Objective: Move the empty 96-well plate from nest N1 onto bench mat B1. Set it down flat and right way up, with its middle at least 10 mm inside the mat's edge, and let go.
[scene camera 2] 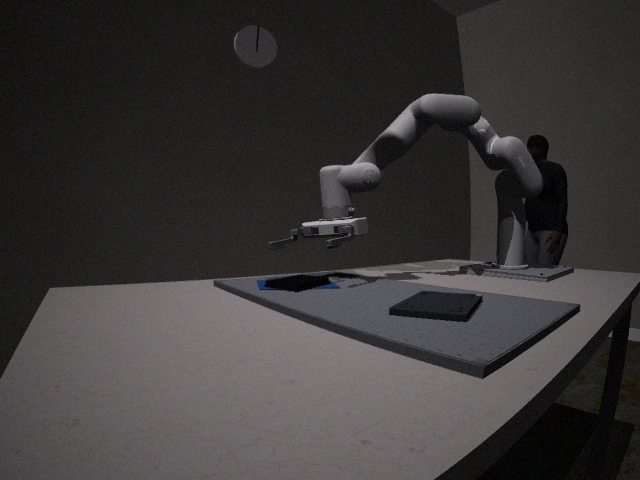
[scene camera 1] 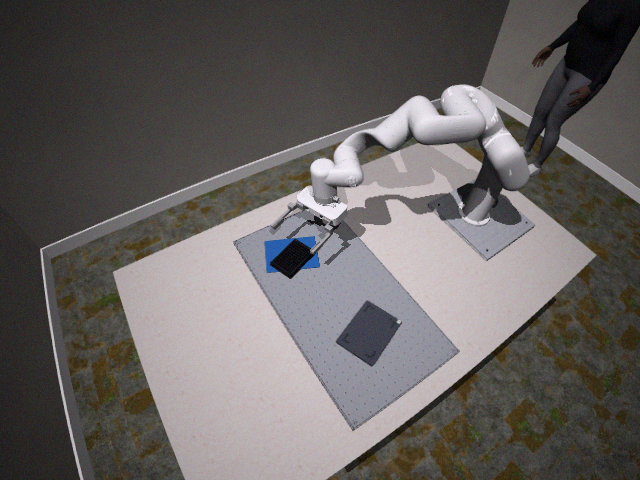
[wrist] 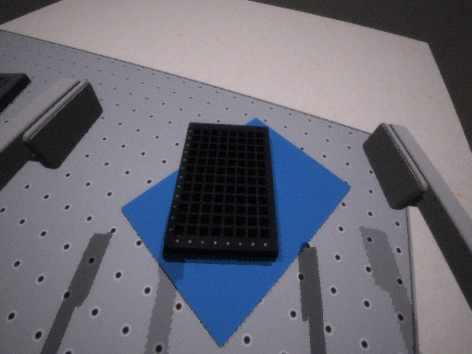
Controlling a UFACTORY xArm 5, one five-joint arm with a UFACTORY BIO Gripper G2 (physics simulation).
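Places are measured from the arm's base along level axes (x ahead, y left, z up), in metres.
Where they show: hand, tool point: (scene camera 2: 303,244) (scene camera 1: 296,235) (wrist: 236,142); arm's base, link origin: (scene camera 2: 509,267) (scene camera 1: 473,213).
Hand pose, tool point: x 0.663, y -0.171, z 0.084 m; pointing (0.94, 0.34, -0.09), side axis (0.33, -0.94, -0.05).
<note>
Each offset is from my tool point to the top centre of the thing. Level surfaces: height alone.
The black 96-well plate @(dx +0.024, dy +0.016, dz -0.074 m) (scene camera 1: 292,258) (scene camera 2: 297,282) (wrist: 225,185) lies flat, wells up, on the blue bench mat @(dz -0.088 m) (scene camera 1: 276,246) (scene camera 2: 331,286) (wrist: 220,305). It is turned relative to the mat. Its middle is over the blue, while its upper-left and lower-left corners in the wrist view reach past the mat's edge. My gripper (scene camera 1: 293,239) (scene camera 2: 300,244) (wrist: 231,146) is wide open and empty. It hangs above the plate, clear of it, with one finger to each side in the wrist view. The dark nest @(dx -0.043, dy +0.351, dz -0.076 m) (scene camera 1: 369,333) (scene camera 2: 436,304) holds no plate.
The mat and nest are on a grey perforated board @(dz -0.090 m) (scene camera 1: 320,310) (scene camera 2: 361,315) on the pale table @(dz -0.103 m) (scene camera 1: 196,330) (scene camera 2: 232,382). A corner of the nest (wrist: 11,87) shows at the wrist view's left edge. A person (scene camera 1: 578,67) (scene camera 2: 546,201) stands behind the arm's base.
</note>
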